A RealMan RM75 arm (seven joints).
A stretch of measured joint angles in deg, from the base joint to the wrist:
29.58 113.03 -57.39 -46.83 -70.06 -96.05 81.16
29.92 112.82 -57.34 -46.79 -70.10 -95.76 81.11
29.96 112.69 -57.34 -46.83 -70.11 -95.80 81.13
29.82 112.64 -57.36 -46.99 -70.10 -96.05 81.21
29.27 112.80 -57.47 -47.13 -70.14 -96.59 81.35
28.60 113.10 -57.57 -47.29 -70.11 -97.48 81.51
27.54 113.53 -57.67 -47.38 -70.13 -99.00 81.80
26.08 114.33 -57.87 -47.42 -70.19 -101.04 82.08
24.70 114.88 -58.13 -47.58 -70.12 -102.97 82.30
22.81 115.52 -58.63 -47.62 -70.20 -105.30 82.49
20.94 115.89 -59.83 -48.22 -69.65 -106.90 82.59
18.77 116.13 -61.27 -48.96 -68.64 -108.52 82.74
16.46 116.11 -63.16 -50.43 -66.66 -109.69 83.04
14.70 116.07 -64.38 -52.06 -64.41 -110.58 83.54
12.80 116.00 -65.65 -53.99 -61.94 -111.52 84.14
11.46 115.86 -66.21 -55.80 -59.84 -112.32 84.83
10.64 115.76 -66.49 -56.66 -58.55 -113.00 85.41
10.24 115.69 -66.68 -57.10 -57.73 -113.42 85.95
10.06 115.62 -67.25 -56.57 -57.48 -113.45 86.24
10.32 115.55 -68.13 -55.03 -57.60 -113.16 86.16
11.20 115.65 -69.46 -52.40 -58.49 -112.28 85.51
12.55 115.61 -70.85 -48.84 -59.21 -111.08 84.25
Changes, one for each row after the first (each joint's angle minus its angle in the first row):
0.34 -0.21 0.05 0.04 -0.04 0.29 -0.05
0.38 -0.34 0.05 0.00 -0.05 0.25 -0.03
0.24 -0.39 0.03 -0.16 -0.04 0.00 0.05
-0.31 -0.23 -0.08 -0.30 -0.08 -0.54 0.19
-0.98 0.07 -0.18 -0.46 -0.05 -1.43 0.35
-2.04 0.50 -0.28 -0.55 -0.07 -2.95 0.64
-3.50 1.30 -0.48 -0.59 -0.13 -4.99 0.92
-4.88 1.85 -0.74 -0.75 -0.06 -6.92 1.14
-6.77 2.49 -1.24 -0.79 -0.14 -9.25 1.33
-8.64 2.86 -2.44 -1.39 0.41 -10.85 1.43
-10.81 3.10 -3.88 -2.13 1.42 -12.47 1.58
-13.12 3.08 -5.77 -3.60 3.40 -13.64 1.88
-14.88 3.04 -6.99 -5.23 5.65 -14.53 2.38
-16.78 2.97 -8.26 -7.16 8.12 -15.47 2.98
-18.12 2.83 -8.82 -8.97 10.22 -16.27 3.67
-18.94 2.73 -9.10 -9.83 11.51 -16.95 4.25
-19.34 2.66 -9.29 -10.27 12.33 -17.37 4.79
-19.52 2.59 -9.86 -9.74 12.58 -17.40 5.08
-19.26 2.52 -10.74 -8.20 12.46 -17.11 5.00
-18.38 2.62 -12.07 -5.57 11.57 -16.23 4.35
-17.03 2.58 -13.46 -2.01 10.85 -15.03 3.09

